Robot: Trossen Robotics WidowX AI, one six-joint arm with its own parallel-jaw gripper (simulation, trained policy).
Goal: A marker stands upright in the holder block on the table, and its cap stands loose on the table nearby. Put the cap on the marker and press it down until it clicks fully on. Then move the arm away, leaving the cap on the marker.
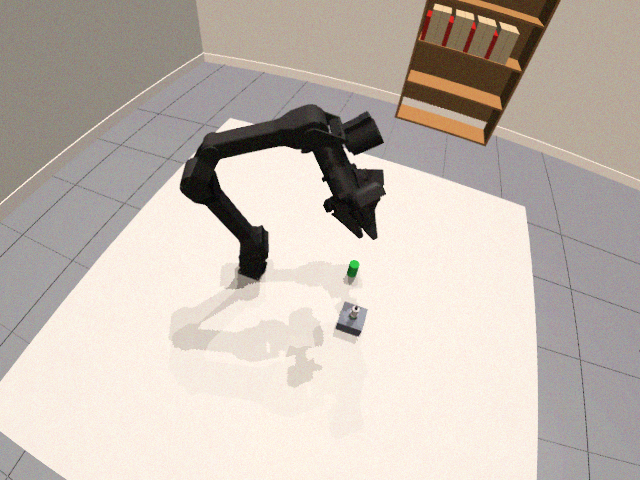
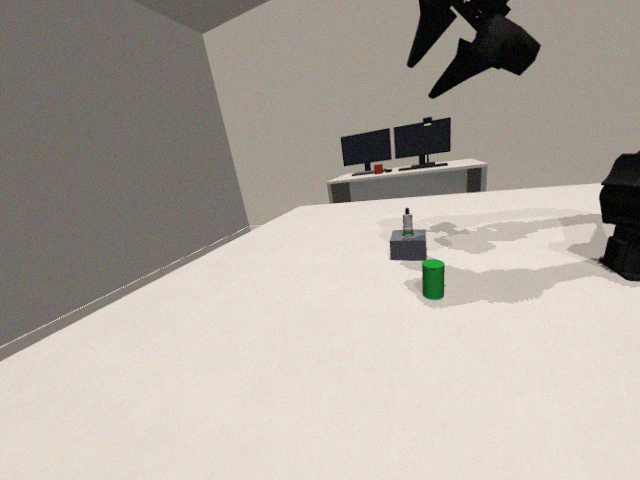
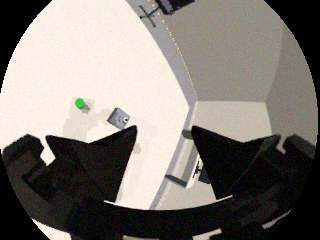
Note:
I see my gripper (image 2: pixel 419 81) and a green cap (image 2: pixel 432 270).
My gripper also shows in image 1 (image 1: pixel 367 238) and in image 3 (image 3: pixel 164 129).

